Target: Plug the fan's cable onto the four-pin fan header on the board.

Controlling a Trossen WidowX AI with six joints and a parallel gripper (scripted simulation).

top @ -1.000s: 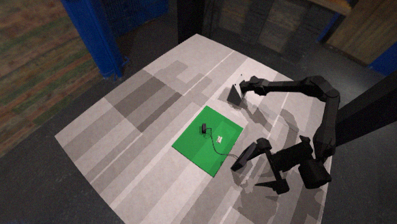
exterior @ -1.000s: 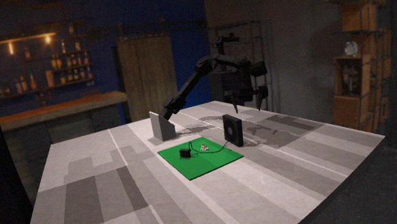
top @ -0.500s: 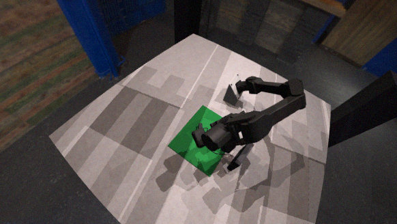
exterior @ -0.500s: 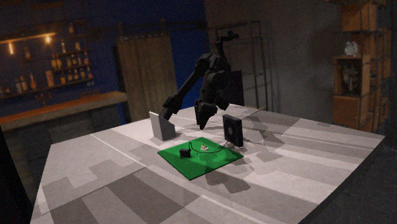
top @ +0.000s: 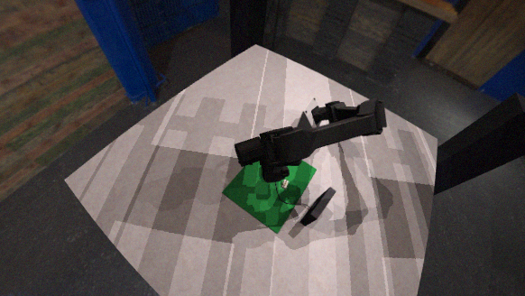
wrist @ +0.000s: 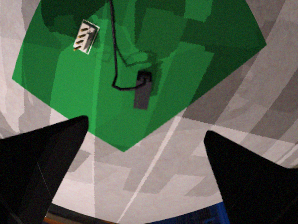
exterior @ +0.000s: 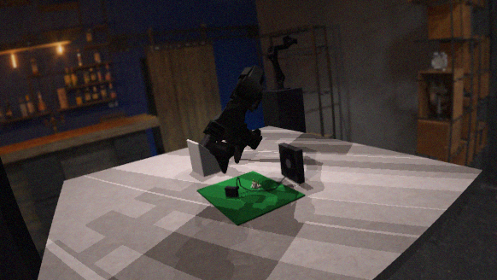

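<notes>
Now: gripper tip 9 cm above the black plug, 1 cm to the left of it and 1 cm past it. The rest, counted from my gripper tip: white four-pin header 11 cm below, 9 cm to the left, 2 cm behind; then black fan 22 cm to the left, 5 cm below, 1 cm behind; then green board 12 cm below, 4 cm to the left.
</notes>
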